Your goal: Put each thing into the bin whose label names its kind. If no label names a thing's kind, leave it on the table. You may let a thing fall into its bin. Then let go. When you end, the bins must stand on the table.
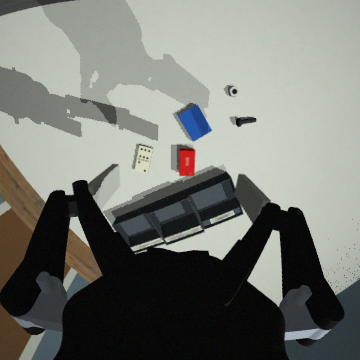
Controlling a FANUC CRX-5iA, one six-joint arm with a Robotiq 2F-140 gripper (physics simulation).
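Places are measured from the arm's base along level axes (x right, y ahead, z up), in millimetres.
Where they show: gripper, fingertip midpoint: (178,179).
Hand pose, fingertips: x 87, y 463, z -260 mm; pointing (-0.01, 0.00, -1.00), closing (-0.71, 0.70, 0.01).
Things, the pixels of their top centre, and the offset from my fingertips. Level surfaces: height alone.
- red block at its top centre: (186,163) dy +18, dx -5, dz -102 mm
- white domino at its top centre: (142,159) dy -37, dx +53, dz -112 mm
- blue block at its top centre: (194,123) dy -27, dx -60, dz -110 mm
- small grey nut at its top centre: (234,91) dy -28, dx -147, dz -111 mm
- dark bolt at its top centre: (247,120) dy +26, dx -135, dz -106 mm
- pale table top at its surface level: dz -120 mm
My gripper (178,179) is wide open and empty, high above the table, with its fingers on either side of the row of bins. Three joined black bins stand upright in a slanted row: left (145,240), middle (181,225) and right (218,207). No thing shows inside them. Their pale labels are too small to read. A red block (187,162) with a small pale mark lies just beyond the bins. A white domino (143,158) with black dots lies left of it. A blue block (194,122) lies farther back. A small grey nut (233,91) and a dark bolt (245,120) lie at the right.
The pale table top (300,135) has a curved wooden edge (30,195) at the left. Shadows of the arm and gripper fall across the upper left. The red block lies close to the bins' far side.
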